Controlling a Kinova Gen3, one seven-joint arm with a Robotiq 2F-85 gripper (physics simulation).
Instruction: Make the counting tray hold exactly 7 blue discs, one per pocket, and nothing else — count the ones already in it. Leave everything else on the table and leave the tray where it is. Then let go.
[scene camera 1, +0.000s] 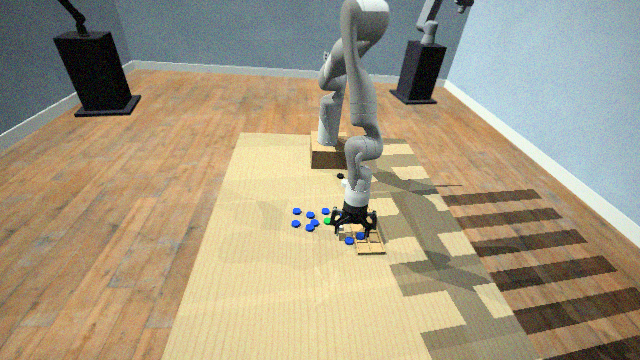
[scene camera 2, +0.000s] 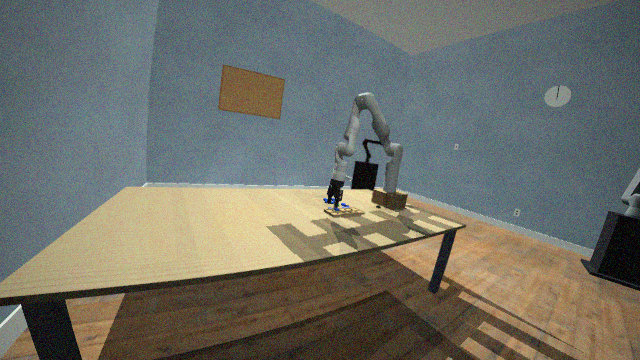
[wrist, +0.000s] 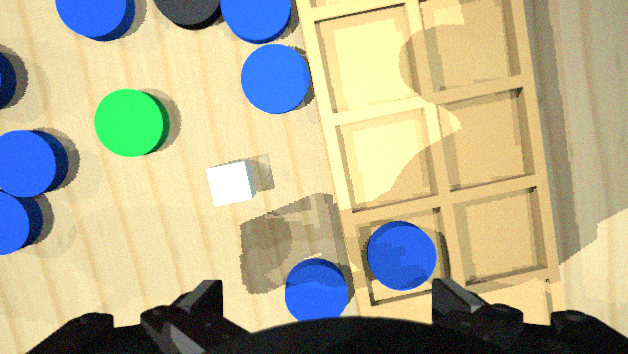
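The wooden counting tray (scene camera 1: 370, 252) (scene camera 2: 345, 214) (wrist: 444, 196) has square pockets in two columns. A blue disc (scene camera 1: 360, 235) (wrist: 401, 256) lies in a left-column pocket; the other pockets that show whole in the wrist view look empty. The tray's far and near ends are cut off there. A blue disc (scene camera 1: 349, 241) (wrist: 316, 290) lies on the table close beside the tray's left wall. Two more blue discs (wrist: 275, 78) (wrist: 256, 17) lie farther up along that wall. My gripper (scene camera 1: 353, 233) (wrist: 327, 302) is open with nothing between its fingers, above the tray's left edge.
A green disc (scene camera 1: 327, 221) (wrist: 129, 122), a white cube (wrist: 230, 184) and a black disc (wrist: 190, 10) lie left of the tray. Several blue discs (scene camera 1: 310, 215) (wrist: 25, 164) are farther left. Another black disc (scene camera 1: 340, 176) lies near the robot's base block (scene camera 1: 327, 159).
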